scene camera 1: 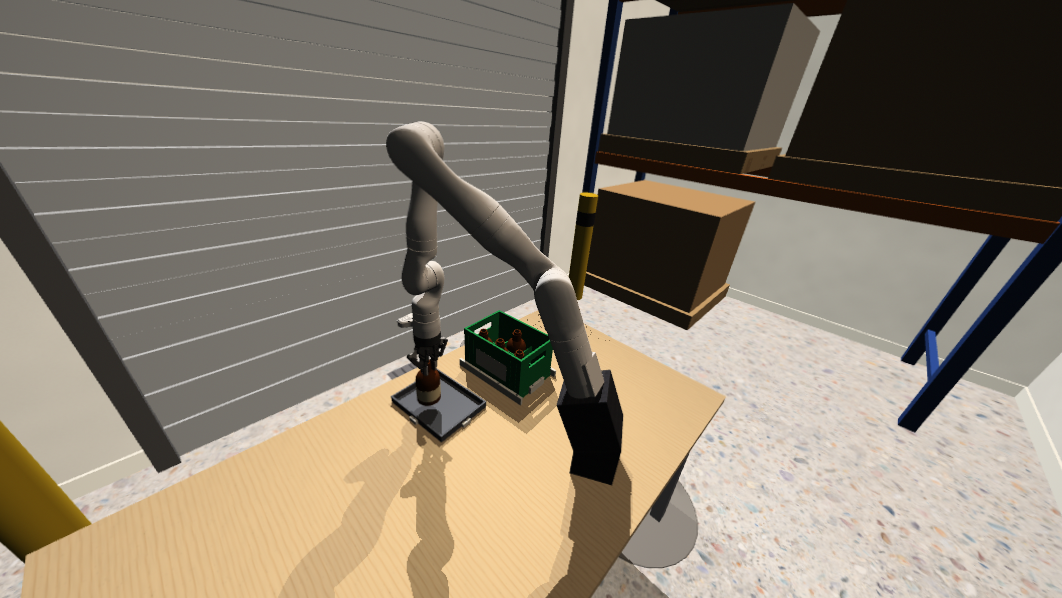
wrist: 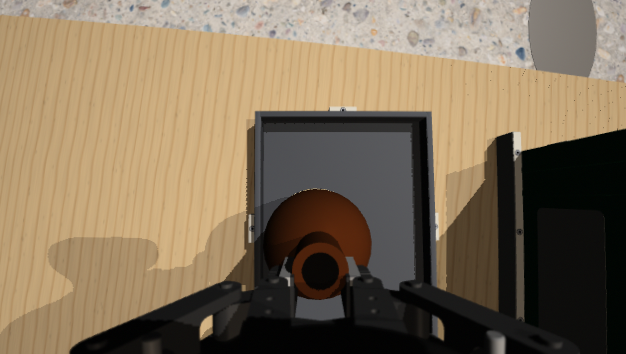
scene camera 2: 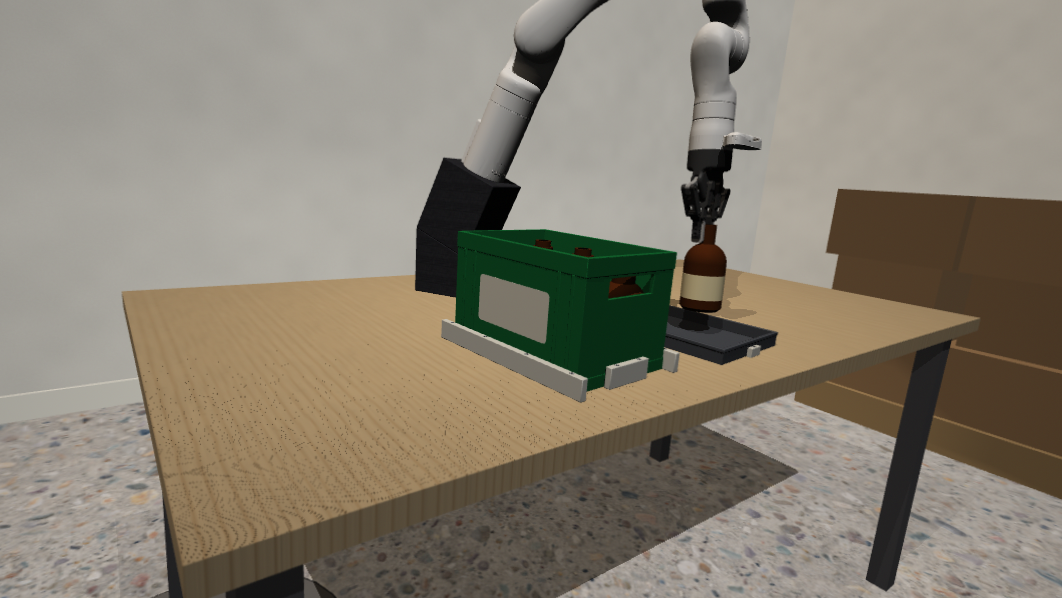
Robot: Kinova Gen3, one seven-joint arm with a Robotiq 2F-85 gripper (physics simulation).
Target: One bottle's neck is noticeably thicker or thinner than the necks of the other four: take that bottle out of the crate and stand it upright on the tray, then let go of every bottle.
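Frame: origin at the arm's base, x back, y right, z up, level; metres.
Where they show: gripper, fingertip midpoint: (scene camera 1: 429,371) (wrist: 319,273) (scene camera 2: 701,242); arm's base at its link origin: (scene camera 1: 584,386) (scene camera 2: 483,172).
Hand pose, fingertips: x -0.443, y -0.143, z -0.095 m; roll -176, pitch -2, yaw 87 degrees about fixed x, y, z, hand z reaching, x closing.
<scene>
Each offset is from my fingertips to the top centre of the thing. Level surfaces: height alone.
A brown bottle {dx -0.013, dy +0.001, dz +0.034 m} (scene camera 1: 428,390) (scene camera 2: 703,288) (wrist: 320,212) with a cream label hangs upright over the dark tray {dx -0.008, dy +0.036, dz -0.143 m} (scene camera 1: 462,410) (scene camera 2: 743,345) (wrist: 350,155). Its base looks a little above the tray floor, with its shadow below; in the wrist view it is nearer the tray's left wall. My gripper (scene camera 1: 426,365) (scene camera 2: 703,228) (wrist: 319,273) points down and is shut on this bottle's neck. The green crate {dx +0.062, dy +0.315, dz +0.007 m} (scene camera 1: 526,380) (scene camera 2: 625,334) (wrist: 565,175) holds several other brown bottles, whose necks show in scene camera 1 (scene camera 1: 517,340) and partly in scene camera 2 (scene camera 2: 582,252).
The crate stands beside the tray on the wooden table {dz -0.168 m} (scene camera 1: 245,512) (scene camera 2: 297,371) (wrist: 125,125), with light holding strips (scene camera 2: 512,360) (wrist: 518,200) along its base. Small light clips touch the tray's outer sides. The arm's black base stand (scene camera 1: 592,430) (scene camera 2: 445,245) is on the table.
</scene>
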